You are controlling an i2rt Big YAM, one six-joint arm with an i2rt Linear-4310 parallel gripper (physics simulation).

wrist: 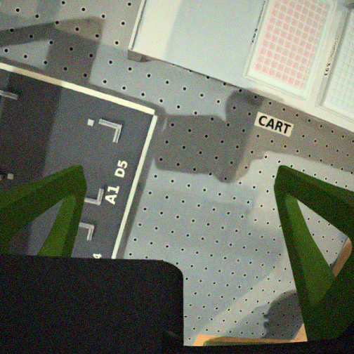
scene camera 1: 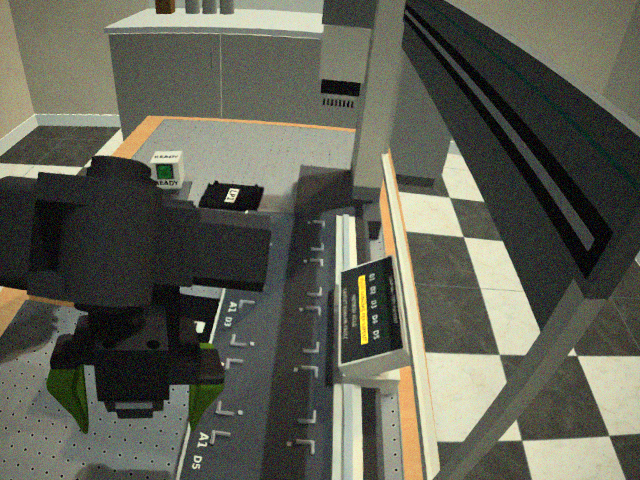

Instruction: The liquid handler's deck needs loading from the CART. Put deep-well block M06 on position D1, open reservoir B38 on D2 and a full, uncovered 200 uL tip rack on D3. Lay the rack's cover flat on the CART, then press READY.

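Note:
My gripper (scene camera 1: 138,429) (wrist: 179,175) is open and empty, its green fingers wide apart above the perforated table beside the D5 end of the deck. The dark deck (scene camera 1: 248,392) (wrist: 65,150) has corner brackets; labels D3 and D5 show in the scene view. The CART (wrist: 210,37) is a pale platform at the top of the wrist view, with its CART label (wrist: 274,124) in front. On it stand a pink-gridded rack or plate (wrist: 290,45) and part of a pale gridded one (wrist: 345,75); their side codes are not legible. The white READY box (scene camera 1: 176,164) has a green button (scene camera 1: 164,171).
A black LP1 plate (scene camera 1: 231,195) lies near the READY box. A tilted screen (scene camera 1: 369,310) with a yellow line stands on the deck's far side. A grey post (scene camera 1: 379,103) rises behind. The dark arm covers part of the deck and a black pad (scene camera 1: 199,304).

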